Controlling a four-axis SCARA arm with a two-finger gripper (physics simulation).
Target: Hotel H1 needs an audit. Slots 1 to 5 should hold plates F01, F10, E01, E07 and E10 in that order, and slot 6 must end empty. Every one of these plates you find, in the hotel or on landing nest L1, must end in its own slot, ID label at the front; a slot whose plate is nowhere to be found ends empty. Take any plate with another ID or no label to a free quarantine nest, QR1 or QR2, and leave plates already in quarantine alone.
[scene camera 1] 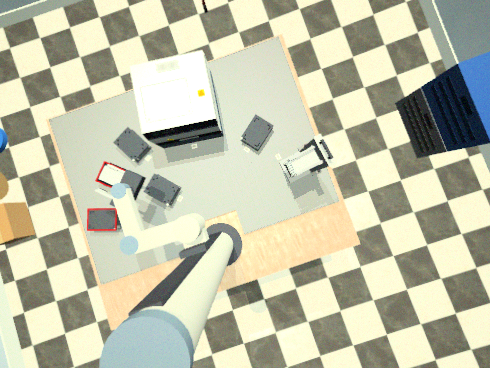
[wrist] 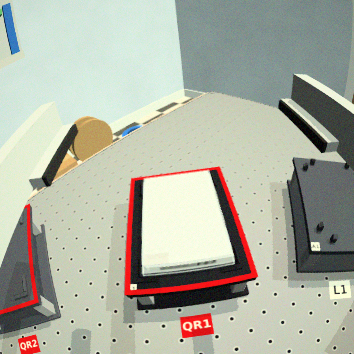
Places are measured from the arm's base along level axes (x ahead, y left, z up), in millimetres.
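Pixels of known places: gripper, fingertip midpoint: (scene camera 1: 102,177) (wrist: 176,96).
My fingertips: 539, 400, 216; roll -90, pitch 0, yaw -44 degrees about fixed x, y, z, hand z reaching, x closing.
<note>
For each thing: its middle in the pictures, then the offset to it from my fingertips, as dx, dy, dz. "pt": a spot on its surface instead.
- white plate at the middle of its body: (wrist: 181,214) (scene camera 1: 112,176) +30, +40, -147
- red-rimmed quarantine nest QR1 at a spot on its surface: (wrist: 129,235) pt -22, +68, -153
- Quarantine nest QR2 at the middle of its body: (wrist: 6,267) (scene camera 1: 104,219) -178, +173, -176
- Landing nest L1 at the middle of its body: (wrist: 336,207) (scene camera 1: 132,144) +174, -112, -174
- white device R1 at the middle of its body: (scene camera 1: 180,102) +264, -473, -80
- dark nest at the middle of its body: (scene camera 1: 162,189) -130, -194, -174
My gripper (wrist: 176,96) is open and empty, its two fingers wide apart in the wrist view, above and behind QR1. A white plate (wrist: 186,222) (scene camera 1: 111,173) lies on the red-rimmed quarantine nest QR1 (wrist: 129,235); no ID is readable on it. Quarantine nest QR2 (scene camera 1: 102,220) (wrist: 15,272), also red-rimmed, shows no plate. Landing nest L1 (scene camera 1: 132,144) (wrist: 327,205) is dark grey and shows no plate on its visible top. Hotel H1 (scene camera 1: 304,162) stands at the right of the table; its slots and any labels cannot be made out.
The white device R1 (scene camera 1: 175,97) stands at the table's back. A dark nest (scene camera 1: 162,189) is right of the gripper, and another (scene camera 1: 257,132) stands between R1 and the hotel. The arm's links (scene camera 1: 165,233) reach over the table's left part.
</note>
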